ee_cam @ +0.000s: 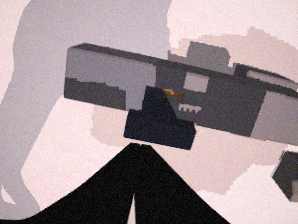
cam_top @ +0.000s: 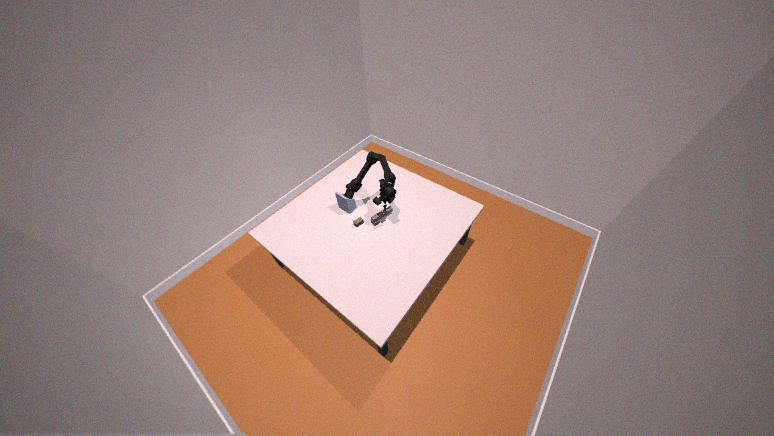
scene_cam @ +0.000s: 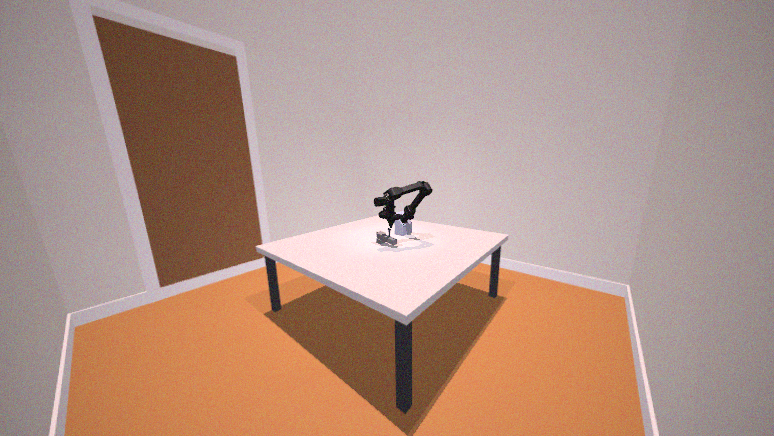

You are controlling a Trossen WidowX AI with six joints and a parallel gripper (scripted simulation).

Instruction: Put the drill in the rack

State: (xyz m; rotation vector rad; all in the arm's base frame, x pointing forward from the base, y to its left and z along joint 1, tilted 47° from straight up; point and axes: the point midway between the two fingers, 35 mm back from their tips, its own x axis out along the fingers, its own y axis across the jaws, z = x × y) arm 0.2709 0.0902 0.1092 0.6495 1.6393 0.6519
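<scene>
The key is 4 cm below my gripper tip, 1 cm to the right of it and 1 cm ahead of it. The rest, counted from my gripper tip: drill 8 cm below, 6 cm to the right; then dark box 20 cm to the right, 11 cm below, 9 cm behind.
</scene>
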